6 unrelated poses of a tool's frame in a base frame.
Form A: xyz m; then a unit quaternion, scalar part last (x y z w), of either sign.
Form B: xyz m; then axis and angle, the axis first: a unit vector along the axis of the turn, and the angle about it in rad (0 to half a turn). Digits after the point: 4 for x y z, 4 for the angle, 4 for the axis.
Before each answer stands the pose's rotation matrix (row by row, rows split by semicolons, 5 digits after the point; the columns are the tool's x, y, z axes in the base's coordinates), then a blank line. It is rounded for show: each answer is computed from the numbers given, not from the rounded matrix.
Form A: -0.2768 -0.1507 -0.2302 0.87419 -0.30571 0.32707 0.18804
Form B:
0.59913 -0.65750 0.45687; -0.41149 -0.74236 -0.52874; 0.68681 0.12879 -0.71533

-0.2768 -0.1507 -0.2302 0.8901 -0.3113 0.3330 2.7633
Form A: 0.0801 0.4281 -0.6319 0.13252 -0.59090 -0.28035 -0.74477
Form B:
0.14448 -0.57420 0.80586; 0.26098 0.80769 0.52871; -0.95447 0.13392 0.26655

0.0801 0.4281 -0.6319 -0.1986 0.8855 0.4201 1.4612
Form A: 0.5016 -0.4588 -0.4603 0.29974 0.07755 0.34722 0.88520
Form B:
0.74685 -0.56823 0.34545; 0.66121 0.57919 -0.47681; 0.07086 0.58451 0.80828

0.5016 -0.4588 -0.4603 0.6443 0.1667 0.7464 0.9677
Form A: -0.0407 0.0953 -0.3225 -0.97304 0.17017 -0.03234 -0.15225
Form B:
0.93999 -0.34102 0.01112; -0.32132 -0.89572 -0.30730; 0.11475 0.28529 -0.95155

-0.0407 0.0953 -0.3225 0.9845 -0.1722 0.0327 2.8359
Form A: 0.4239 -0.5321 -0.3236 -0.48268 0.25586 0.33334 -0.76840
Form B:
0.64684 0.26528 -0.71500; -0.75928 0.31181 -0.57121; 0.07141 0.91236 0.40311

0.4239 -0.5321 -0.3236 0.7542 -0.3998 -0.5209 1.3889
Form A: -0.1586 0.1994 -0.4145 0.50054 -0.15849 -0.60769 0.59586
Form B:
0.21118 0.56554 -0.79723; -0.88286 -0.23966 -0.40388; -0.41947 0.78913 0.44868

-0.1586 0.1994 -0.4145 0.6233 -0.1974 -0.7567 1.8649
